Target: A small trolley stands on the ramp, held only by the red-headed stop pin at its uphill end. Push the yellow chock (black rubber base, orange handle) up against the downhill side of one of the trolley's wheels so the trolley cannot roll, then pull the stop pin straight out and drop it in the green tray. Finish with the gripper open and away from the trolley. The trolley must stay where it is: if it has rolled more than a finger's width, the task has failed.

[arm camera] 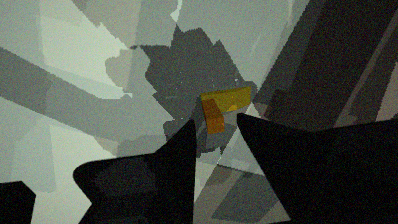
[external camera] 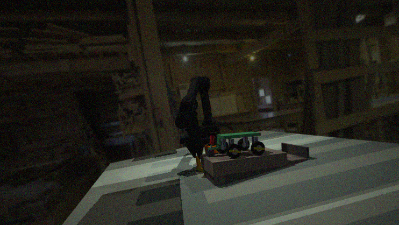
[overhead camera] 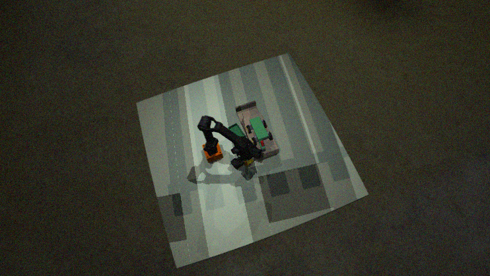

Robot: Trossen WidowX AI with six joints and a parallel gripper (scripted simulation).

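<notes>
Now: the yellow chock 30 mm below my gripper tip and 20 mm ahead of it. The rest, counted from my gripper tip: ramp 170 mm ahead, 130 mm to the left, 10 mm below; trolley 170 mm ahead, 120 mm to the left, 60 mm above; red-headed stop pin 130 mm ahead, 70 mm above, 10 mm to the left.
</notes>
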